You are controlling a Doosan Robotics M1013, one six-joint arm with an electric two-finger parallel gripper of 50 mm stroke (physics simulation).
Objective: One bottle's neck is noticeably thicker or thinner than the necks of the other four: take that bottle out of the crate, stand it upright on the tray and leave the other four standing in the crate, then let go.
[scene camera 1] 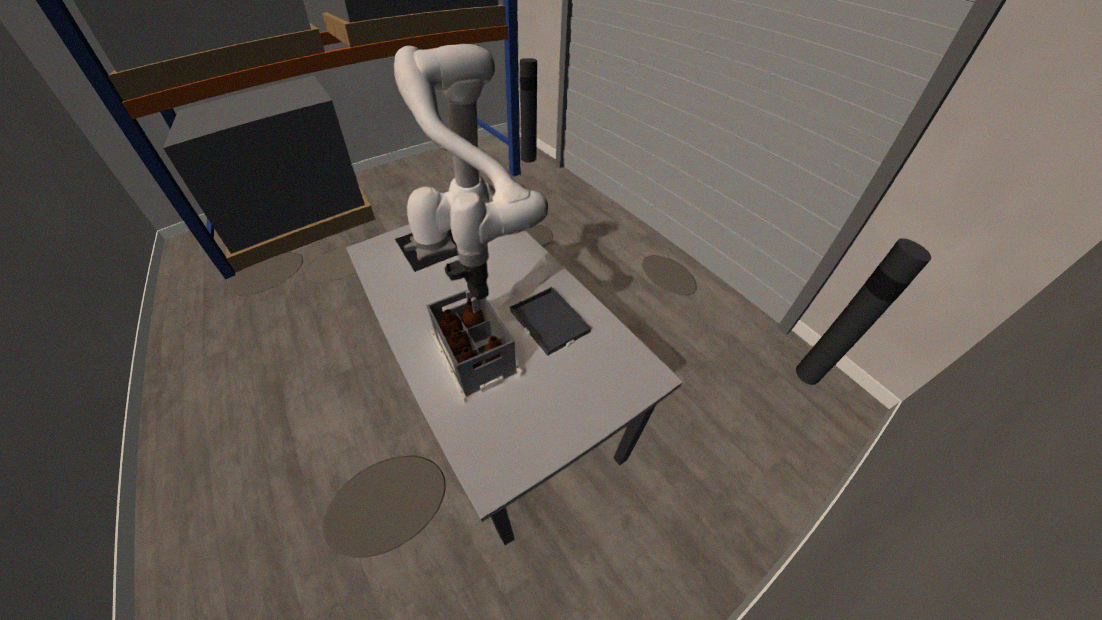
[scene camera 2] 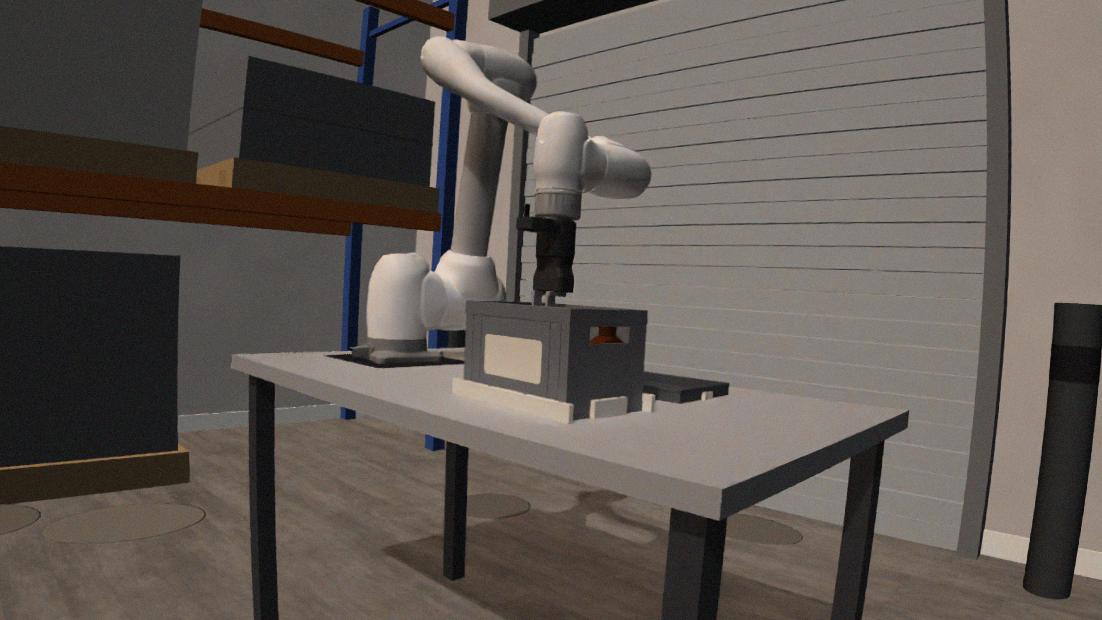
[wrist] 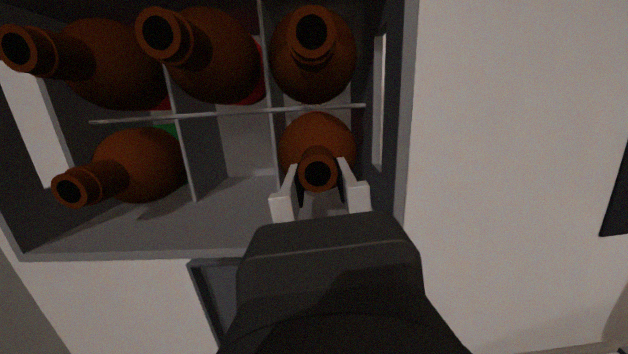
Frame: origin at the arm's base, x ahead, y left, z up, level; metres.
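Seen in the pictures: gripper, fingertip midpoint: (scene camera 1: 473, 308) (wrist: 318, 173); arm's base, origin of the base link: (scene camera 1: 433, 244) (scene camera 2: 396, 358).
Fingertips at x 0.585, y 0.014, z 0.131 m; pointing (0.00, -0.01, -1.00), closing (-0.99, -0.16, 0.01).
Offsets run from my fingertips to a thing's top centre. Level surfaces: height alone.
The grey crate @[0.088 m ahead, 0.044 m right, 0.042 m up] (scene camera 1: 487, 375) (scene camera 2: 606, 385) (wrist: 135, 254) stands on the table. In the wrist view its lower right compartment holds a brown bottle @[0.001 m ahead, 0.009 m right, 0.030 m up] (wrist: 317, 130) (scene camera 1: 470, 316), upright, with a neck that looks thinner than the others. My gripper (wrist: 318, 173) (scene camera 1: 475, 304) (scene camera 2: 544, 299) points down into the crate and is shut on this neck, one finger at each side. The other brown bottles @[0.179 m ahead, 0.083 m right, 0.029 m up] (wrist: 117, 65) @[0.091 m ahead, 0.089 m right, 0.029 m up] (wrist: 215, 60) @[0.006 m ahead, 0.089 m right, 0.029 m up] (wrist: 313, 82) @[0.174 m ahead, 0.006 m left, 0.029 m up] (wrist: 145, 165) stand in their own compartments. The dark tray @[0.062 m ahead, 0.259 m left, 0.108 m down] (scene camera 1: 548, 320) (scene camera 2: 685, 385) (wrist: 222, 295) lies flat beside the crate; no bottle shows on it.
Thin dividers @[0.088 m ahead, 0.044 m right, 0.040 m down] (wrist: 225, 113) separate the compartments, and the lower middle one holds no bottle. The crate's high walls surround the fingers. Low cream strips (scene camera 2: 512, 400) (scene camera 1: 490, 383) run along the crate's base on the table @[0.134 m down] (scene camera 1: 539, 431) (scene camera 2: 655, 447). A pallet rack (scene camera 1: 134, 131) stands behind the arm.
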